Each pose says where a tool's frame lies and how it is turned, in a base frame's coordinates. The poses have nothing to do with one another.
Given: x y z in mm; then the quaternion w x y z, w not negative.
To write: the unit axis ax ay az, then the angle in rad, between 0 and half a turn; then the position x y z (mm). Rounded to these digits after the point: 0 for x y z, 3 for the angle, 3 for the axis.
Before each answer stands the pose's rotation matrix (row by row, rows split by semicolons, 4 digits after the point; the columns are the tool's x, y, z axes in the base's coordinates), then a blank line. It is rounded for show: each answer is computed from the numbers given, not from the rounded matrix.
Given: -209, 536, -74, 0.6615, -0.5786, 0.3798, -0.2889
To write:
0.5446 -0.0573 0.8367; -0.8217 0.1636 0.5460; -0.1681 -0.9849 0.0420

-0.771, 0.506, -0.385, 1.696, -209, 536, -74
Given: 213, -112, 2, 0.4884, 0.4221, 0.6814, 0.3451
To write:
-0.1667 0.2381 0.9568; 0.9122 0.4055 0.0580; -0.3742 0.8825 -0.2848

0.484, 0.781, 0.395, 2.121, 213, -112, 2
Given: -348, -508, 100, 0.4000, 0.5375, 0.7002, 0.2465
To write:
-0.1021 0.5555 0.8252; 0.9500 0.3006 -0.0848; -0.2952 0.7752 -0.5585

0.586, 0.764, 0.269, 2.319, -348, -508, 100
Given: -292, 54, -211, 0.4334, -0.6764, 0.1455, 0.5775
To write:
0.2907 -0.6974 -0.6551; 0.3037 -0.5820 0.7543; -0.9073 -0.4182 0.0427

-0.751, 0.161, 0.641, 2.245, -292, 54, -211
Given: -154, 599, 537, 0.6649, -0.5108, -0.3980, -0.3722
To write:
0.4061 0.9016 -0.1490; -0.0884 0.2011 0.9756; 0.9095 -0.3830 0.1613

-0.684, -0.533, -0.498, 1.687, -154, 599, 537
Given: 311, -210, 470, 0.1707, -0.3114, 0.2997, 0.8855
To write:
-0.7478 -0.4889 -0.4492; 0.1157 -0.7621 0.6371; -0.6538 0.4244 0.6264

-0.316, 0.304, 0.899, 2.799, 311, -210, 470
